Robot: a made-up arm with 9 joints. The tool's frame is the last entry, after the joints. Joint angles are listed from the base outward. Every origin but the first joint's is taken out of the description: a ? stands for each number. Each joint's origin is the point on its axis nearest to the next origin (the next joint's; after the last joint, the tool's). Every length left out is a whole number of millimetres.
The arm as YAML. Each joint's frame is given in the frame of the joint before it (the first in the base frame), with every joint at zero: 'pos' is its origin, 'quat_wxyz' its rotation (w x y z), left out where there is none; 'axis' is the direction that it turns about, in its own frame. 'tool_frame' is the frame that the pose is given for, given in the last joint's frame.
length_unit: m
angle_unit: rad
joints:
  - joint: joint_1
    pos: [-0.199, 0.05, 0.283]
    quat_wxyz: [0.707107, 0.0, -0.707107, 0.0]
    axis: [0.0, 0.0, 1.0]
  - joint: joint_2
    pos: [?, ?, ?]
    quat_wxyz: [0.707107, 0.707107, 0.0, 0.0]
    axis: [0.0, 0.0, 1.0]
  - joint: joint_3
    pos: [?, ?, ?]
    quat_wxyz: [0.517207, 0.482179, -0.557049, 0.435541]
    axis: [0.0, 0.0, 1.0]
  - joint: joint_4
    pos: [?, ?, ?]
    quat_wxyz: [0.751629, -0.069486, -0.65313, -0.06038]
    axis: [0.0, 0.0, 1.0]
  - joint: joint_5
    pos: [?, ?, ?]
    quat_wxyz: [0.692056, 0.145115, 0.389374, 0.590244]
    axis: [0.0, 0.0, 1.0]
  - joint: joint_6
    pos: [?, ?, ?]
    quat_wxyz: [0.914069, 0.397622, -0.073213, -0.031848]
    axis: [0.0, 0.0, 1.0]
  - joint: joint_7
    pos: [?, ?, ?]
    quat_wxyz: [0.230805, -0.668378, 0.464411, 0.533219]
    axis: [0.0, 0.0, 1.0]
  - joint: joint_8
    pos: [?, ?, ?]
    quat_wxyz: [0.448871, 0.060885, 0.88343, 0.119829]
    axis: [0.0, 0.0, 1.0]
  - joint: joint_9
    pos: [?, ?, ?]
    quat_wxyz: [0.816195, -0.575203, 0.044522, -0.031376]
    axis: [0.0, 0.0, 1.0]
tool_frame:
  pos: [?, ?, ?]
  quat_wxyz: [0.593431, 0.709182, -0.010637, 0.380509]
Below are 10 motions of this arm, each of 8 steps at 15 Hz.
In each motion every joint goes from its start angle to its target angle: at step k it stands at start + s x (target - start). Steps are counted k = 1, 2, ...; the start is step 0. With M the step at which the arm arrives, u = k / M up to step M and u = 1 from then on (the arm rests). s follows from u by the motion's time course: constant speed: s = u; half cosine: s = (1 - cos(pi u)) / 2; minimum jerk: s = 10 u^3 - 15 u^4 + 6 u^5.
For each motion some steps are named. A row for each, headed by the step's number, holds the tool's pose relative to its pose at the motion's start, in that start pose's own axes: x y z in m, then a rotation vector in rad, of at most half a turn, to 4 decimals.
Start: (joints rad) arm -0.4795 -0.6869 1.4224 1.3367 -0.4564 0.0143 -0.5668 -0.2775 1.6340
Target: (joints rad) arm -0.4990 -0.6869 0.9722 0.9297 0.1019 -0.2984 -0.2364 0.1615 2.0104
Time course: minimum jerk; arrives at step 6
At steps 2, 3, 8:
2: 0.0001 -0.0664 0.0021 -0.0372 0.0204 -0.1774
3: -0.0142 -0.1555 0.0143 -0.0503 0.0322 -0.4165
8: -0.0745 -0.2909 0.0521 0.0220 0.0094 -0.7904

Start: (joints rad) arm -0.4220 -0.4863 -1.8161 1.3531 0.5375 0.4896 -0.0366 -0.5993 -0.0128
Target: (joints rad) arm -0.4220 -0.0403 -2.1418 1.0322 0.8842 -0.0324 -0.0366 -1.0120 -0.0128
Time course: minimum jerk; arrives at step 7
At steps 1, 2, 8:
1: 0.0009 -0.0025 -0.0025 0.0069 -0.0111 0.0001
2: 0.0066 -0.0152 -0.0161 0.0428 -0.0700 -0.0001
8: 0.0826 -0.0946 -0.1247 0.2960 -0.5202 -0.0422

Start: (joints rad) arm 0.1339 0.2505 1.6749 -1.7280 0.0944 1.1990 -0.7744 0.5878 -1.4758
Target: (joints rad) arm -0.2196 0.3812 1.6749 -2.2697 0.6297 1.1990 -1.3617 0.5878 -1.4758
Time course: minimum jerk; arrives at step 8
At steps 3, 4, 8:
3: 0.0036 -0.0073 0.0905 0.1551 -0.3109 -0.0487
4: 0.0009 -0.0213 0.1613 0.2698 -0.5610 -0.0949
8: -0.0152 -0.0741 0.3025 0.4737 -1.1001 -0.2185

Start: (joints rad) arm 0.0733 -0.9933 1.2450 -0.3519 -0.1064 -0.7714 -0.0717 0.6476 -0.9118
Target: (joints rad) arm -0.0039 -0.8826 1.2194 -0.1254 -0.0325 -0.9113 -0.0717 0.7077 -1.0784
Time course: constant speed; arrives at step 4
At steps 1, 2, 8:
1: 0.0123 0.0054 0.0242 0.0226 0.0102 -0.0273
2: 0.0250 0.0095 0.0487 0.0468 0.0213 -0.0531
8: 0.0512 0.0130 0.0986 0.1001 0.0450 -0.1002

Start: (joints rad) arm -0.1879 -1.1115 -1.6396 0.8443 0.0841 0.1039 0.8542 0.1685 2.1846
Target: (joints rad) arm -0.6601 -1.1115 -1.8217 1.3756 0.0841 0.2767 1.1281 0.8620 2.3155
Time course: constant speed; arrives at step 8
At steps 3, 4, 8:
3: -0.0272 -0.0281 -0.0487 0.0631 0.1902 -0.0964
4: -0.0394 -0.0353 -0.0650 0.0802 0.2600 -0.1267
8: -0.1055 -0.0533 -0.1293 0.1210 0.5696 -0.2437

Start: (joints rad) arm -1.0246 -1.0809 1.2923 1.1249 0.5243 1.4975 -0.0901 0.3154 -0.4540
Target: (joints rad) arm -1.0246 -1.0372 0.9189 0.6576 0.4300 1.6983 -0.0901 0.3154 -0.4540
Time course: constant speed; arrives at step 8
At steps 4, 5, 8:
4: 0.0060 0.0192 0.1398 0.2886 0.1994 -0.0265
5: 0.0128 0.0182 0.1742 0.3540 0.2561 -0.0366
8: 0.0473 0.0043 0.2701 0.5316 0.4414 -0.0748

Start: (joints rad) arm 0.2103 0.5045 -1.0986 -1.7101 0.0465 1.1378 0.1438 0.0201 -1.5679
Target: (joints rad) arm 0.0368 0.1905 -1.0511 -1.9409 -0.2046 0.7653 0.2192 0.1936 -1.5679
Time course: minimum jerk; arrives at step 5
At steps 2, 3, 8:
2: -0.0164 -0.0006 -0.0150 0.1165 -0.0126 0.1528
3: -0.0309 -0.0115 -0.0393 0.2527 -0.0532 0.3424
8: -0.0378 -0.0285 -0.0698 0.3661 -0.1115 0.5198

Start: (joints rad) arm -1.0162 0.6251 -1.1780 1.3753 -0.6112 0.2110 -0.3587 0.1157 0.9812
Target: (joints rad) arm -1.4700 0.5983 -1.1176 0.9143 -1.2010 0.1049 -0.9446 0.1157 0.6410
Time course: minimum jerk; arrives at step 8
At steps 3, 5, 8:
3: -0.0793 0.0820 -0.0187 -0.1111 0.1875 0.2308
5: -0.2126 0.1658 0.0185 -0.2684 0.4326 0.6875
8: -0.2792 0.1877 0.0763 -0.3446 0.5551 0.9926

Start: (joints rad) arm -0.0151 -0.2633 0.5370 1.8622 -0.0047 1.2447 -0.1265 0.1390 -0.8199
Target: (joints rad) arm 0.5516 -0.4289 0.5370 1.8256 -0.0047 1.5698 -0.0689 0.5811 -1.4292
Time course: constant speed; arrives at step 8
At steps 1, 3, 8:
1: 0.0222 0.0184 -0.0186 0.0389 -0.1300 0.0269
3: 0.0673 0.0580 -0.0472 0.1192 -0.3968 0.0585
8: 0.1754 0.1622 -0.0703 0.3333 -1.0838 -0.0041

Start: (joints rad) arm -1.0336 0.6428 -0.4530 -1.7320 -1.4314 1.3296 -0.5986 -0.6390 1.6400
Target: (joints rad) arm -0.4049 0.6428 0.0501 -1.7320 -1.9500 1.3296 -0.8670 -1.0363 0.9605
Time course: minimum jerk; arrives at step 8
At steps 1, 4, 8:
1: 0.0042 -0.0016 -0.0016 -0.0001 -0.0055 0.0000
4: 0.1335 -0.0358 -0.0612 -0.0075 -0.1872 -0.0205
8: 0.2667 -0.0405 -0.1479 -0.0256 -0.4038 -0.0834

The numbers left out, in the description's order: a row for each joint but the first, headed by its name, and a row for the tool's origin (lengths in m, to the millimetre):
joint_2: -0.019 0.407 0.0
joint_3: -0.225 0.157 0.0
joint_4: -0.097 0.051 0.0
joint_5: -0.183 -0.134 0.0
joint_6: 0.1 0.007 0.0
joint_7: -0.065 0.171 0.0
joint_8: 0.04 -0.031 0.0
joint_9: -0.068 0.168 0.0
tool: -0.018 0.029 0.0

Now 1 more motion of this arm.
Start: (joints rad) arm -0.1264 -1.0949 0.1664 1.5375 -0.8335 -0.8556 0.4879 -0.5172 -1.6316
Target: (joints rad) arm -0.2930 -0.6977 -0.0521 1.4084 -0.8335 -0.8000 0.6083 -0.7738 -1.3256
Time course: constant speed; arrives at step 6
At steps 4, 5, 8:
4: 0.0092 0.0270 -0.0734 -0.1276 -0.1532 -0.1825
5: 0.0199 0.0322 -0.0875 -0.1453 -0.1907 -0.2472
8: 0.0334 0.0365 -0.0993 -0.1564 -0.2276 -0.3182

